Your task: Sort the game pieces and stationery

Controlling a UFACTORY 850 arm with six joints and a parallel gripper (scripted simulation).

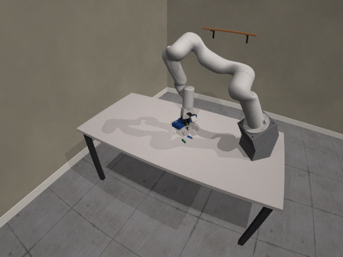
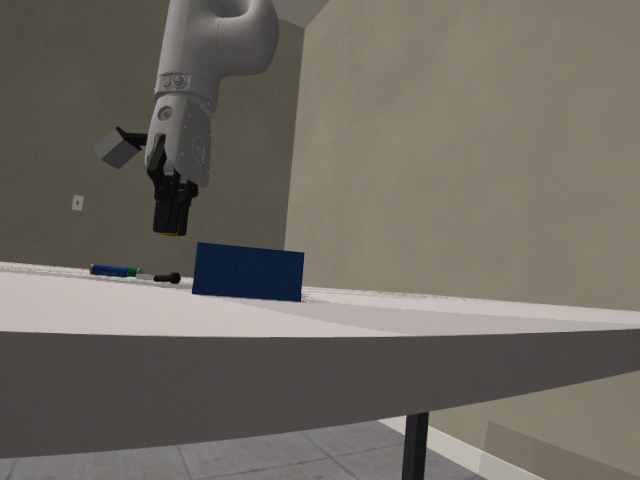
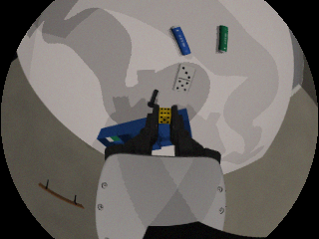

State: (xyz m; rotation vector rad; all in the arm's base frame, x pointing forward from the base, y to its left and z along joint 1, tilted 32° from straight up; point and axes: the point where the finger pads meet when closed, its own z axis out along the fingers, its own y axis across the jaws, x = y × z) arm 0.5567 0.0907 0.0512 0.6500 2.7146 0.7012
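Now: hand 100 mm to the left of the blue bin, 90 mm short of it and 60 mm above it. Also, from my hand: white domino: 80 mm below, 40 mm to the left, 20 mm behind; then black bolt: 80 mm below, 30 mm to the right, 10 mm ahead; then yellow die: 10 mm below.
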